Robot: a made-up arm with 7 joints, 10 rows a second.
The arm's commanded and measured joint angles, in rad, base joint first. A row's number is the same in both.
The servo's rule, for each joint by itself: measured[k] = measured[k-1] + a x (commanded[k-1-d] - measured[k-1]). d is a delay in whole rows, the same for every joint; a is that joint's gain. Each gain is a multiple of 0.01, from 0.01 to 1. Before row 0 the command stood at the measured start. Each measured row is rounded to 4 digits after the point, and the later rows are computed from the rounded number. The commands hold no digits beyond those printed.
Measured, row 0:
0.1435, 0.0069, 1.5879, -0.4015, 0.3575, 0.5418, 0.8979
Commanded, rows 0 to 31:
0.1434, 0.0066, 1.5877, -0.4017, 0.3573, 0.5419, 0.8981
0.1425, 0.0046, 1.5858, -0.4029, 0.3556, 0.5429, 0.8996
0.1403, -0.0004, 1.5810, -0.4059, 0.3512, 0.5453, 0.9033
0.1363, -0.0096, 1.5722, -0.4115, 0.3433, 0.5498, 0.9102
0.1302, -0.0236, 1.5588, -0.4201, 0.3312, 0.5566, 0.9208
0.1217, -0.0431, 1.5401, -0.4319, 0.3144, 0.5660, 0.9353
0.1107, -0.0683, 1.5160, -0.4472, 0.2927, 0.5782, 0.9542
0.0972, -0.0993, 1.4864, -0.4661, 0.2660, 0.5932, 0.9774
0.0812, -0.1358, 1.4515, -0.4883, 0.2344, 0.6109, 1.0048
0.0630, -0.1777, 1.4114, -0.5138, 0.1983, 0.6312, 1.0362
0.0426, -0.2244, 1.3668, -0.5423, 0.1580, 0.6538, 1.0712
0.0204, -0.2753, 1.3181, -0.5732, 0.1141, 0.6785, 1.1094
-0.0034, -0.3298, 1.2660, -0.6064, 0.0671, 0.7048, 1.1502
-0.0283, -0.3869, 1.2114, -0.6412, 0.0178, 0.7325, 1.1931
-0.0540, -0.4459, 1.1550, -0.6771, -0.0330, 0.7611, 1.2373
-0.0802, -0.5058, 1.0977, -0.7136, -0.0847, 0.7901, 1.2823
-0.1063, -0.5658, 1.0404, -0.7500, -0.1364, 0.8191, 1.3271
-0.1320, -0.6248, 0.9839, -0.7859, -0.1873, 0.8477, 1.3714
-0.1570, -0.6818, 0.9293, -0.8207, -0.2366, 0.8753, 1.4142
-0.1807, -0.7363, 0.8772, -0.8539, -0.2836, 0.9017, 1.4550
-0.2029, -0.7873, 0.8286, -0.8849, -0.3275, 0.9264, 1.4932
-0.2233, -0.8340, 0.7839, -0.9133, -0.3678, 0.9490, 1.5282
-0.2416, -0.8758, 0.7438, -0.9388, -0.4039, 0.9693, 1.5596
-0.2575, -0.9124, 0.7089, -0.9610, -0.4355, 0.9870, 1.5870
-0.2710, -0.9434, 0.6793, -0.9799, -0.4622, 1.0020, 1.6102
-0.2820, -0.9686, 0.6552, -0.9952, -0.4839, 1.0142, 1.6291
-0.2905, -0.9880, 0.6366, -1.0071, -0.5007, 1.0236, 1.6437
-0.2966, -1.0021, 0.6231, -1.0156, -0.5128, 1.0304, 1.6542
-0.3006, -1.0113, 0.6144, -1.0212, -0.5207, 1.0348, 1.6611
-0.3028, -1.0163, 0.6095, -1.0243, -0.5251, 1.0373, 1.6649
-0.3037, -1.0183, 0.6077, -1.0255, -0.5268, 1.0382, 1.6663
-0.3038, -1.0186, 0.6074, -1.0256, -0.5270, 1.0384, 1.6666
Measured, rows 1 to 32:
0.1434, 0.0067, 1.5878, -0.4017, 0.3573, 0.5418, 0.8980
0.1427, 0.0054, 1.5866, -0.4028, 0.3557, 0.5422, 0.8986
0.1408, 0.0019, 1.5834, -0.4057, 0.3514, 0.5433, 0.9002
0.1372, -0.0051, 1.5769, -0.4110, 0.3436, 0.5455, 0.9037
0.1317, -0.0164, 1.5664, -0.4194, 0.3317, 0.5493, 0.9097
0.1238, -0.0327, 1.5511, -0.4309, 0.3151, 0.5550, 0.9187
0.1135, -0.0544, 1.5307, -0.4459, 0.2936, 0.5629, 0.9311
0.1006, -0.0818, 1.5050, -0.4645, 0.2671, 0.5732, 0.9473
0.0853, -0.1147, 1.4740, -0.4864, 0.2357, 0.5860, 0.9674
0.0677, -0.1531, 1.4377, -0.5116, 0.1998, 0.6014, 0.9915
0.0479, -0.1966, 1.3966, -0.5398, 0.1597, 0.6192, 1.0194
0.0262, -0.2446, 1.3511, -0.5705, 0.1159, 0.6394, 1.0509
0.0028, -0.2966, 1.3017, -0.6035, 0.0691, 0.6616, 1.0857
-0.0218, -0.3517, 1.2493, -0.6382, 0.0199, 0.6857, 1.1233
-0.0472, -0.4092, 1.1946, -0.6740, -0.0309, 0.7113, 1.1632
-0.0733, -0.4681, 1.1384, -0.7104, -0.0825, 0.7381, 1.2049
-0.0994, -0.5277, 1.0816, -0.7468, -0.1342, 0.7656, 1.2477
-0.1252, -0.5869, 1.0249, -0.7828, -0.1852, 0.7935, 1.2910
-0.1503, -0.6448, 0.9695, -0.8177, -0.2345, 0.8213, 1.3341
-0.1743, -0.7006, 0.9160, -0.8510, -0.2816, 0.8486, 1.3764
-0.1969, -0.7535, 0.8653, -0.8822, -0.3257, 0.8751, 1.4173
-0.2178, -0.8026, 0.8181, -0.9108, -0.3661, 0.9002, 1.4561
-0.2366, -0.8473, 0.7750, -0.9366, -0.4024, 0.9237, 1.4923
-0.2531, -0.8870, 0.7367, -0.9590, -0.4342, 0.9452, 1.5254
-0.2672, -0.9214, 0.7034, -0.9782, -0.4611, 0.9645, 1.5551
-0.2789, -0.9502, 0.6754, -0.9938, -0.4830, 0.9814, 1.5810
-0.2881, -0.9733, 0.6529, -1.0060, -0.5000, 0.9957, 1.6029
-0.2948, -0.9909, 0.6356, -1.0148, -0.5123, 1.0075, 1.6209
-0.2994, -1.0033, 0.6233, -1.0207, -0.5204, 1.0168, 1.6350
-0.3021, -1.0112, 0.6153, -1.0240, -0.5249, 1.0238, 1.6455
-0.3034, -1.0155, 0.6109, -1.0254, -0.5267, 1.0287, 1.6528
-0.3037, -1.0174, 0.6089, -1.0256, -0.5270, 1.0320, 1.6576
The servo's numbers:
d 0
a 0.79 0.61 0.58 0.92 0.96 0.34 0.35

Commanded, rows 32 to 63:
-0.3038, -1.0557, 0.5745, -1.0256, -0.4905, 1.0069, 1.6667
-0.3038, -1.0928, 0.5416, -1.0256, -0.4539, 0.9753, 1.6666
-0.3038, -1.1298, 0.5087, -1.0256, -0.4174, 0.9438, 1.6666
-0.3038, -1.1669, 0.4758, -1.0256, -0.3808, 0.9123, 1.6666
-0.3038, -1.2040, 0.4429, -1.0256, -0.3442, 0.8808, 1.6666
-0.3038, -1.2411, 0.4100, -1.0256, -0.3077, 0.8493, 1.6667
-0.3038, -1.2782, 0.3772, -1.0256, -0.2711, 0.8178, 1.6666
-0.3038, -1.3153, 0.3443, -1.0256, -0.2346, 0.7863, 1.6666
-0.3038, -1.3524, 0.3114, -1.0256, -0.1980, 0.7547, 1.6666
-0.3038, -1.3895, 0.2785, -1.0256, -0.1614, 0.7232, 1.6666
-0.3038, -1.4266, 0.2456, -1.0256, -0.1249, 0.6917, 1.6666
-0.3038, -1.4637, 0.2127, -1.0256, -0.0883, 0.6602, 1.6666
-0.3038, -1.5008, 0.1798, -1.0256, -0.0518, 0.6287, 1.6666
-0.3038, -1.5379, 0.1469, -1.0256, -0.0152, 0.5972, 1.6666
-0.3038, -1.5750, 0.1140, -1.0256, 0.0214, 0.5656, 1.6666
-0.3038, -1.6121, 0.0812, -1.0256, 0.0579, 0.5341, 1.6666
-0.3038, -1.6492, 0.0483, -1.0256, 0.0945, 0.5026, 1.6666
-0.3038, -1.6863, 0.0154, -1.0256, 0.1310, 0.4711, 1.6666
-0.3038, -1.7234, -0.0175, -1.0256, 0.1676, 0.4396, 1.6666
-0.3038, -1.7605, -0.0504, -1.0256, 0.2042, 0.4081, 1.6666
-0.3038, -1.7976, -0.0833, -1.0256, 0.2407, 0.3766, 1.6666
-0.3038, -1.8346, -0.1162, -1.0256, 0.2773, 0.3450, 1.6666
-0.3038, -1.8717, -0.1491, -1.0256, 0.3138, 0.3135, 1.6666
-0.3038, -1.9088, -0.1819, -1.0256, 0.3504, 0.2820, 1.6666
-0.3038, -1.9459, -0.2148, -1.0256, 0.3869, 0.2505, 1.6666
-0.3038, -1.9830, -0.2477, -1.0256, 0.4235, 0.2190, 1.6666
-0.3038, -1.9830, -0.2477, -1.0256, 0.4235, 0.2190, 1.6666
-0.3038, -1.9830, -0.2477, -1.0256, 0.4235, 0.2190, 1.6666
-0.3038, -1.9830, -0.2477, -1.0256, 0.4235, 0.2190, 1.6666
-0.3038, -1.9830, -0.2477, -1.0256, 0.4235, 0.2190, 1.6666
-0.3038, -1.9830, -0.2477, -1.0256, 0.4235, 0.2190, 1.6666
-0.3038, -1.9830, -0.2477, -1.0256, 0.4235, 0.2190, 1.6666
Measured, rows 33 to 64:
-0.3038, -1.0408, 0.5889, -1.0256, -0.4920, 1.0235, 1.6608
-0.3038, -1.0725, 0.5615, -1.0256, -0.4554, 1.0071, 1.6628
-0.3038, -1.1075, 0.5309, -1.0256, -0.4189, 0.9856, 1.6641
-0.3038, -1.1437, 0.4989, -1.0256, -0.3823, 0.9607, 1.6650
-0.3038, -1.1805, 0.4664, -1.0256, -0.3457, 0.9335, 1.6656
-0.3038, -1.2175, 0.4337, -1.0256, -0.3092, 0.9049, 1.6660
-0.3038, -1.2545, 0.4009, -1.0256, -0.2726, 0.8753, 1.6662
-0.3038, -1.2916, 0.3681, -1.0256, -0.2361, 0.8450, 1.6663
-0.3038, -1.3287, 0.3352, -1.0256, -0.1995, 0.8143, 1.6664
-0.3038, -1.3658, 0.3023, -1.0256, -0.1629, 0.7833, 1.6665
-0.3038, -1.4029, 0.2694, -1.0256, -0.1264, 0.7522, 1.6665
-0.3038, -1.4400, 0.2365, -1.0256, -0.0898, 0.7209, 1.6665
-0.3038, -1.4771, 0.2036, -1.0256, -0.0533, 0.6896, 1.6665
-0.3038, -1.5142, 0.1707, -1.0256, -0.0167, 0.6582, 1.6665
-0.3038, -1.5513, 0.1378, -1.0256, 0.0199, 0.6267, 1.6665
-0.3038, -1.5884, 0.1050, -1.0256, 0.0564, 0.5952, 1.6665
-0.3038, -1.6255, 0.0721, -1.0256, 0.0930, 0.5637, 1.6665
-0.3038, -1.6626, 0.0392, -1.0256, 0.1295, 0.5322, 1.6665
-0.3038, -1.6997, 0.0063, -1.0256, 0.1661, 0.5007, 1.6665
-0.3038, -1.7368, -0.0266, -1.0256, 0.2027, 0.4692, 1.6665
-0.3038, -1.7739, -0.0595, -1.0256, 0.2392, 0.4377, 1.6665
-0.3038, -1.8109, -0.0924, -1.0256, 0.2758, 0.4062, 1.6665
-0.3038, -1.8480, -0.1253, -1.0256, 0.3123, 0.3747, 1.6665
-0.3038, -1.8851, -0.1581, -1.0256, 0.3489, 0.3432, 1.6665
-0.3038, -1.9222, -0.1910, -1.0256, 0.3854, 0.3117, 1.6665
-0.3038, -1.9593, -0.2239, -1.0256, 0.4220, 0.2802, 1.6665
-0.3038, -1.9738, -0.2377, -1.0256, 0.4234, 0.2594, 1.6665
-0.3038, -1.9794, -0.2435, -1.0256, 0.4235, 0.2457, 1.6665
-0.3038, -1.9816, -0.2459, -1.0256, 0.4235, 0.2366, 1.6665
-0.3038, -1.9825, -0.2469, -1.0256, 0.4235, 0.2306, 1.6665
-0.3038, -1.9828, -0.2474, -1.0256, 0.4235, 0.2267, 1.6665
-0.3038, -1.9829, -0.2476, -1.0256, 0.4235, 0.2241, 1.6665

